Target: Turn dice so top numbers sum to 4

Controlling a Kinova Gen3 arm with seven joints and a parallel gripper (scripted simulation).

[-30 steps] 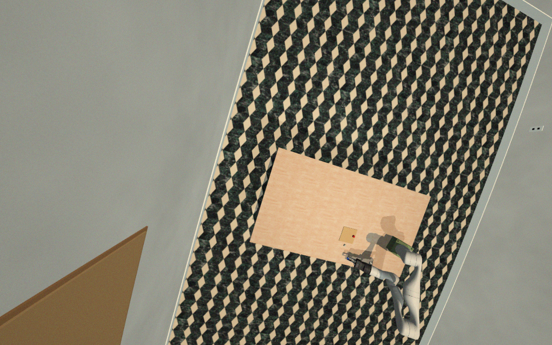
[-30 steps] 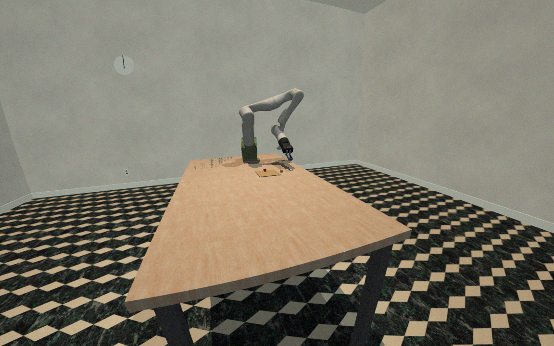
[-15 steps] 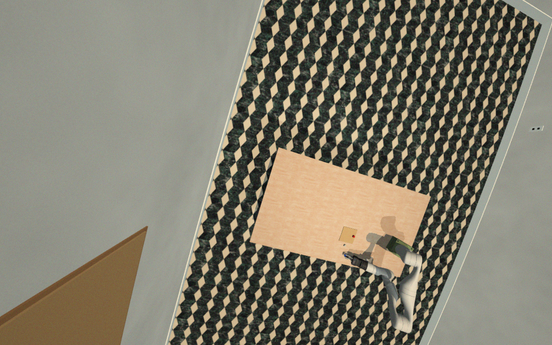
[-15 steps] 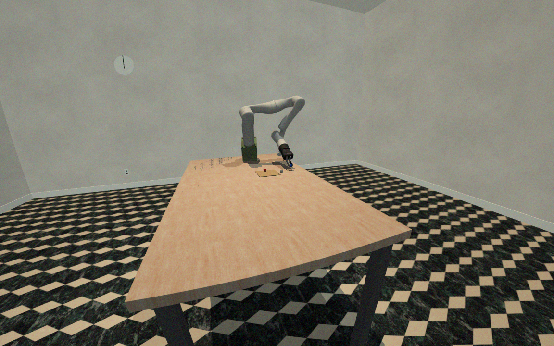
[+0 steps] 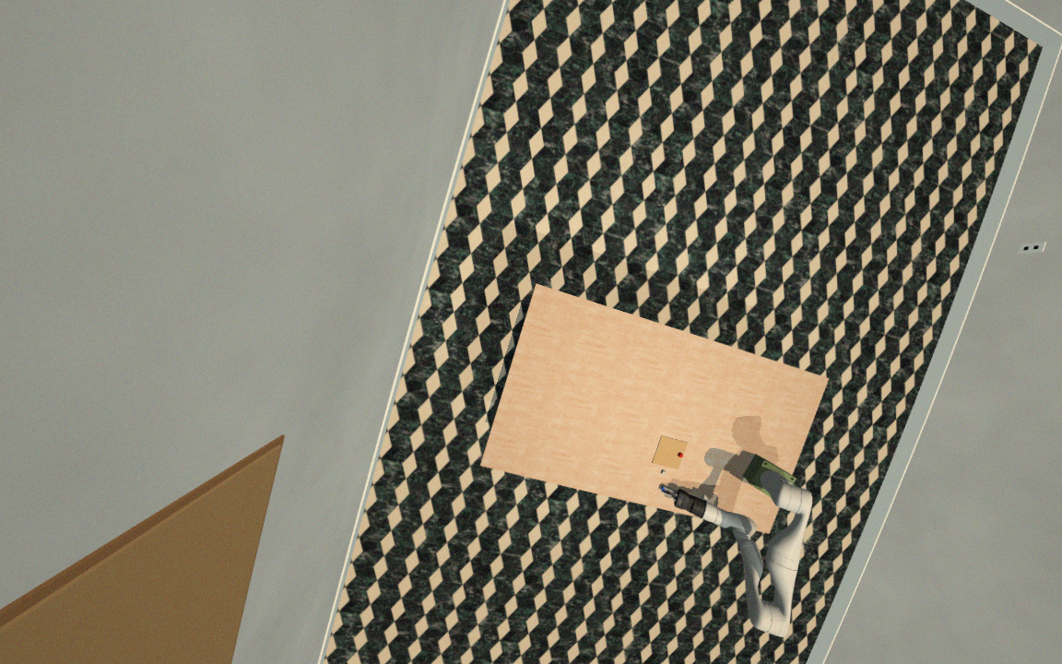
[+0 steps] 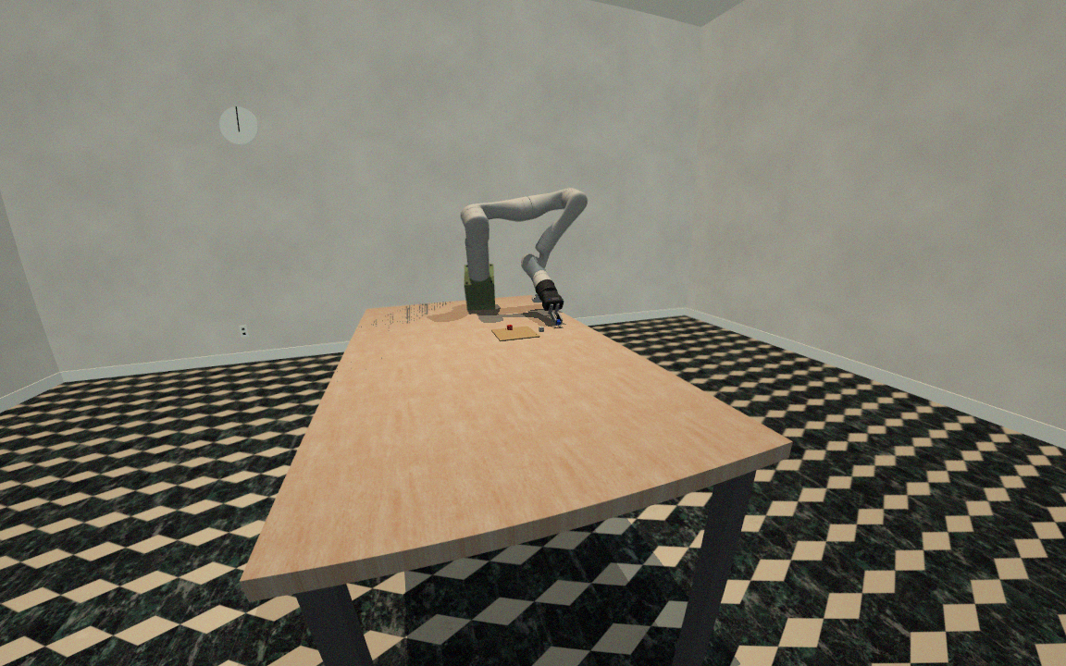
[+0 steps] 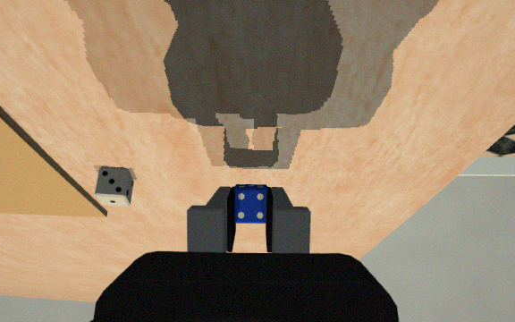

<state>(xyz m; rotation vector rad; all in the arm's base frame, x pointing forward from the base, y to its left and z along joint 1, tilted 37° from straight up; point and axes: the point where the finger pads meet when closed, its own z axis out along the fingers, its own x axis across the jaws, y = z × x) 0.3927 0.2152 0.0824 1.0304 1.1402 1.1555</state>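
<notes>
The blue die is 10 mm ahead of my hand and 10 mm below it. From my hand the other things lie so: tan mat: 20 mm ahead, 170 mm to the right, 30 mm below; red die: 30 mm behind, 180 mm to the right, 20 mm below; white die: 20 mm ahead, 70 mm to the right, 20 mm below.
</notes>
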